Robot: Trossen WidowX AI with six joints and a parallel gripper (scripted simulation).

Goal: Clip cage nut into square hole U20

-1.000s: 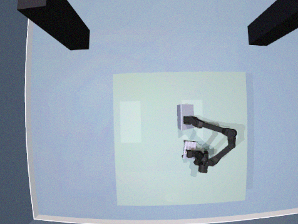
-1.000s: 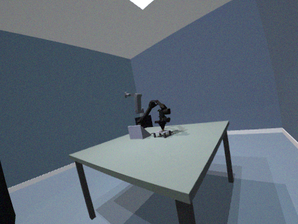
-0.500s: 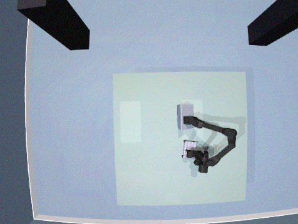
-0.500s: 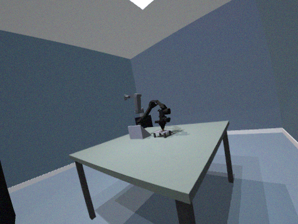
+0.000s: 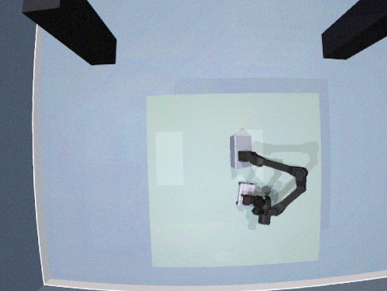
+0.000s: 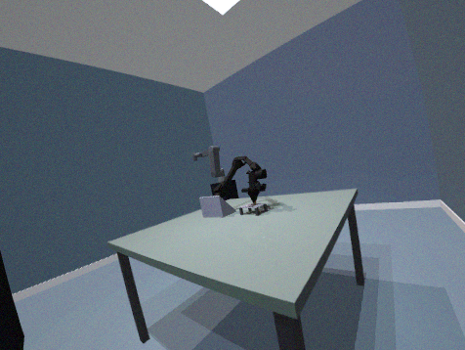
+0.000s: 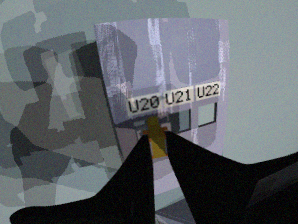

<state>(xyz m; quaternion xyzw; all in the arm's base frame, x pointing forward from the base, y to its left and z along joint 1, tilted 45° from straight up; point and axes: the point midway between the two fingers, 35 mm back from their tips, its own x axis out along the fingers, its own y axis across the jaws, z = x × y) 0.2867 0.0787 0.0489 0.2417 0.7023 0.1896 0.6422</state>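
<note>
My gripper tip is 10 mm above the cage nut.
</note>
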